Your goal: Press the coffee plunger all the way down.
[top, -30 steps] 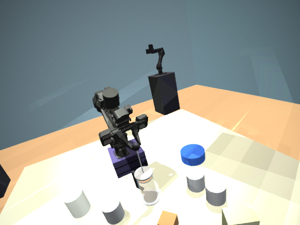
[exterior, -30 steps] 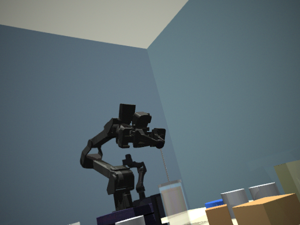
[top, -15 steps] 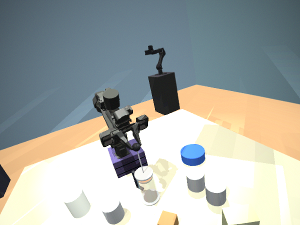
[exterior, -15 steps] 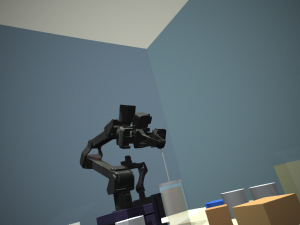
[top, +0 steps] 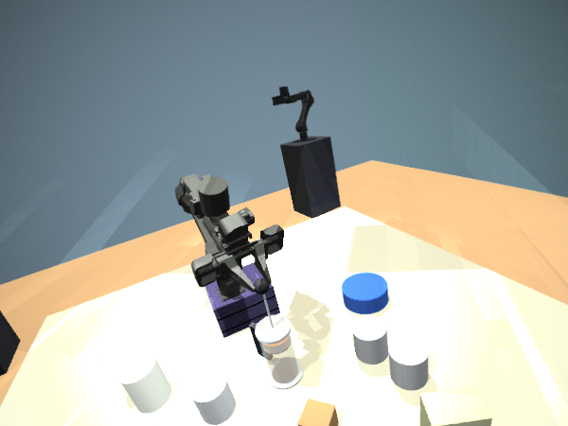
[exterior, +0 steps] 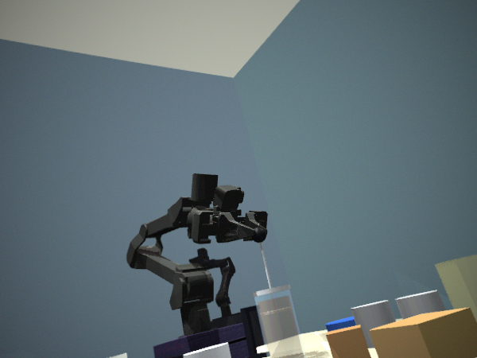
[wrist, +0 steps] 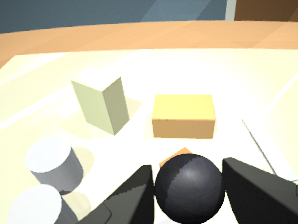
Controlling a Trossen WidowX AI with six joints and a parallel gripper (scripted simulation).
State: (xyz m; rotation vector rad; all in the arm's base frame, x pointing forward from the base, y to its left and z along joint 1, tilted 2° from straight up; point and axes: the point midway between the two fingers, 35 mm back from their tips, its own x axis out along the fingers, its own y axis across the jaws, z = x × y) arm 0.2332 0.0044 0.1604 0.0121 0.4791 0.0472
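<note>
My gripper tip is now 12 cm above the glass coffee press, 3 cm past it and 1 cm to the left of it. From my gripper tip the other things lie so: pale box (28 cm ahead, 19 cm below, 13 cm to the left); then blue lid (29 cm to the left, 22 cm below, 8 cm behind); then orange cube (22 cm below, 13 cm ahead, 1 cm to the right).
</note>
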